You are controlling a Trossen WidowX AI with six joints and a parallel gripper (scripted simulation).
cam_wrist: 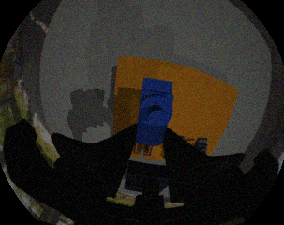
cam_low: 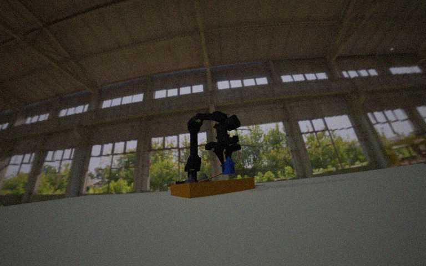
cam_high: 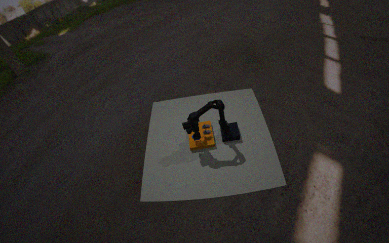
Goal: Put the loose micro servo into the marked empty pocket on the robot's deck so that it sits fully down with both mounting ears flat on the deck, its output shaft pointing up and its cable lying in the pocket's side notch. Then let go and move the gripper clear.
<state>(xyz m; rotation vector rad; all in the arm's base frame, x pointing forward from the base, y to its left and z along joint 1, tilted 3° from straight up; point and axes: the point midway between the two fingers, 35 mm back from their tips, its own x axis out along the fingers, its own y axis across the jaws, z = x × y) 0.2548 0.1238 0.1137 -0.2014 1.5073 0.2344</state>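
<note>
Right now my gripper tip is 100 mm above the orange deck, 70 mm to the left of it and 30 mm short of it.
</note>
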